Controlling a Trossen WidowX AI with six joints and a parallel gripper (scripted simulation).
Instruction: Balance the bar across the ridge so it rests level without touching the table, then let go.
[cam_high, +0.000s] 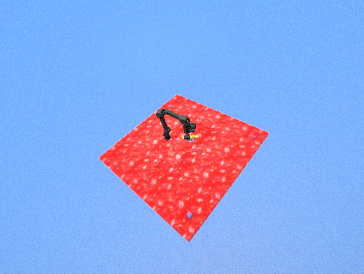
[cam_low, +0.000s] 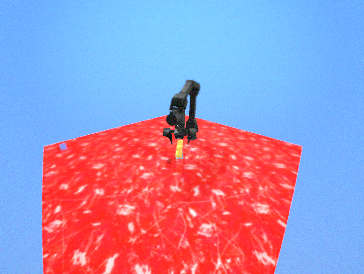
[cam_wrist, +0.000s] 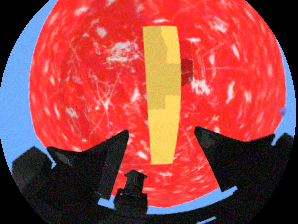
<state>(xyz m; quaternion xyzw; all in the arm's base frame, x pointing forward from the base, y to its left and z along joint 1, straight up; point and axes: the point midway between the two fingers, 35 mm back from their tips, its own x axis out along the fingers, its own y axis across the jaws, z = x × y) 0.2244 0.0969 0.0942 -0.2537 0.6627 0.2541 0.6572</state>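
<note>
Right now my gripper tip is 2 cm to the right of the yellow bar and 2 cm short of it. Also, from my gripper tip: blue cube (60 cm to the right, 52 cm ahead, 4 cm below).
</note>
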